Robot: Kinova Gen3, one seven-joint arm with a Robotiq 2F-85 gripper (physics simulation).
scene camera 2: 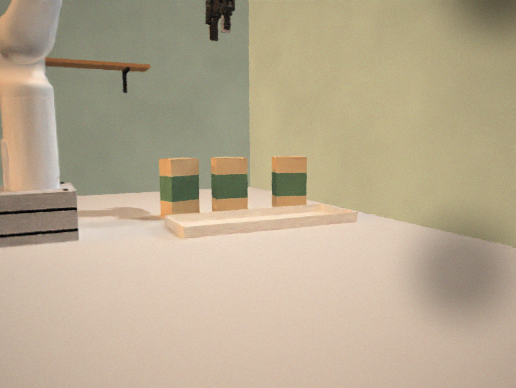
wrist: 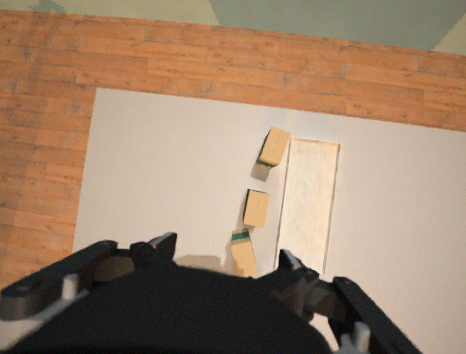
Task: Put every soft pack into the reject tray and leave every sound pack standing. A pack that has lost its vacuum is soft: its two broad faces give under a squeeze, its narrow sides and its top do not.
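Places are measured from the arm's base along level axes (x left, y down, z back), in metres.
Where they show: gripper, fingertip midpoint: [scene camera 2: 219,36] [wrist: 226,252]; arm's base, origin of the base link: [scene camera 2: 34,188].
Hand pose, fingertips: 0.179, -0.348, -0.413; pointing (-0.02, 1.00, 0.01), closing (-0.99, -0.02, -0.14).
Each offset is from my fingertips to the centre of the thing, as dx, dy, dz. Level surfaces: height alone.
Three upright tan packs with green bands stand in a row behind the pale reject tray @[-0.211, +0.428, -0.046] [scene camera 2: 270,226] [wrist: 310,200]: the left pack @[-0.055, +0.369, +0.116] [scene camera 2: 179,187] [wrist: 244,257], the middle pack @[-0.051, +0.369, -0.008] [scene camera 2: 229,185] [wrist: 256,208] and the right pack @[-0.054, +0.369, -0.166] [scene camera 2: 289,182] [wrist: 275,146], as named in the scene view. They are turned at slightly different angles. Their looks do not show which are soft. The tray's visible floor holds no pack. My gripper [scene camera 2: 220,33] [wrist: 226,252] is open and empty, high above the packs. In the wrist view the left pack appears between the fingertips but is far below, its lower end partly hidden.
The white robot arm [scene camera 2: 30,135] rises from a grey slatted block [scene camera 2: 40,220] at the left of the table @[dy +0.439] [scene camera 2: 250,310] [wrist: 150,165]. A wooden shelf [scene camera 2: 100,64] is on the back wall. Wooden floor [wrist: 200,65] lies beyond the table's edges.
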